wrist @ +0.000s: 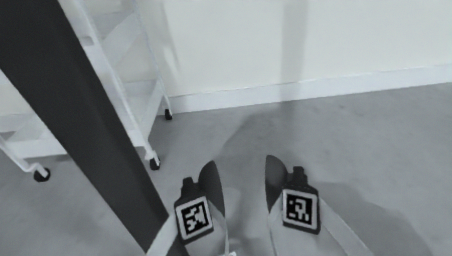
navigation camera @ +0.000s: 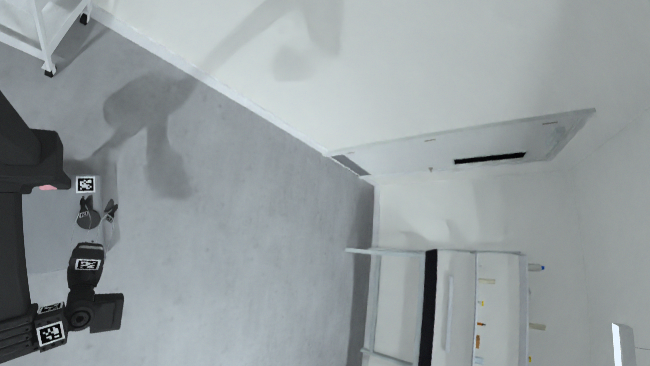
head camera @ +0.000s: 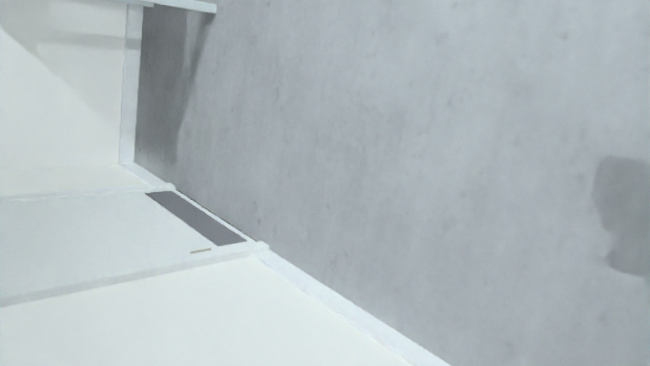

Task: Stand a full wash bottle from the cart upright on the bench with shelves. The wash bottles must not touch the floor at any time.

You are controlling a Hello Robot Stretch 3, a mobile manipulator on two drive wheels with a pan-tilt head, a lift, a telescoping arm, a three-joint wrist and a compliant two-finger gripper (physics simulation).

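Seen in the pictures: gripper, fingertip midpoint: (navigation camera: 101, 197); robot's base, origin of the base link: (navigation camera: 88, 217).
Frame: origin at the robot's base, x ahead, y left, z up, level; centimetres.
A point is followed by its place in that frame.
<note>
My gripper (navigation camera: 99, 205) {z 49.0, x 3.7, y 7.1 cm} (wrist: 242, 176) {z 49.0, x 3.7, y 7.1 cm} is open, with its two fingers apart and floor behind the gap. The white cart shows in part at the top left of the navigation view (navigation camera: 46, 53) {z 21.1, x -13.4, y 58.2 cm} and at the left of the wrist view (wrist: 40, 148), beyond the gripper. Its lower frame and black wheels show; its top is out of view. No wash bottle with a yellow cap shows. The bench with shelves (navigation camera: 429, 310) stands at the lower right of the navigation view, far from the gripper, with a dark top edge and shelves above it.
Small bottles and orange and yellow items stand on the shelves, including a blue-capped bottle (navigation camera: 535, 267) {z 192.2, x 258.0, y -87.4 cm}. A pale door (head camera: 95, 240) {z 60.0, x 207.0, y 33.3 cm} (navigation camera: 500, 142) {z 157.5, x 206.2, y 33.5 cm} is in the wall beside the bench. A dark beam (wrist: 75, 100) crosses the left of the wrist view. Shadows fall on the floor.
</note>
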